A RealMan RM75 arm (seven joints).
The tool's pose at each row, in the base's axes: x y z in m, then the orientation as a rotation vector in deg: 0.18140, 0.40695, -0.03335, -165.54, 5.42, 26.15; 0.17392, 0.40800, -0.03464, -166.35, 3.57, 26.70; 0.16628, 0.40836, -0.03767, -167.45, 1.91, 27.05; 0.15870, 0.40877, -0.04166, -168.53, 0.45, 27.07; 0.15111, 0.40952, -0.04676, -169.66, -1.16, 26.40; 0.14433, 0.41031, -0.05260, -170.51, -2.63, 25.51; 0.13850, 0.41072, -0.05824, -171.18, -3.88, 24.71; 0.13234, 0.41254, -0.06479, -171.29, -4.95, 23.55; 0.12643, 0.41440, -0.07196, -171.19, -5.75, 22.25; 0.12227, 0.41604, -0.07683, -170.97, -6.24, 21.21; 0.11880, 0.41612, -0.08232, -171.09, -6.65, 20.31
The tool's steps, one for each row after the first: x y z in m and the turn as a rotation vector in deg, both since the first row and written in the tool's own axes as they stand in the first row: -0.00673, -0.00004, 0.00366, -1.03, -0.39, -1.09; -0.01306, 0.00095, 0.00882, -2.31, -0.59, -2.01; -0.01903, 0.00208, 0.01487, -3.51, -0.56, -2.83; -0.02467, 0.00310, 0.02203, -4.67, -0.09, -3.79; -0.02932, 0.00416, 0.02965, -5.52, 0.50, -4.71; -0.03311, 0.00545, 0.03671, -6.20, 1.01, -5.49; -0.03698, 0.00559, 0.04503, -6.27, 1.70, -6.28; -0.04042, 0.00578, 0.05386, -6.10, 2.48, -6.93; -0.04290, 0.00556, 0.05998, -5.81, 3.09, -7.38; -0.04449, 0.00692, 0.06613, -5.86, 3.66, -7.71
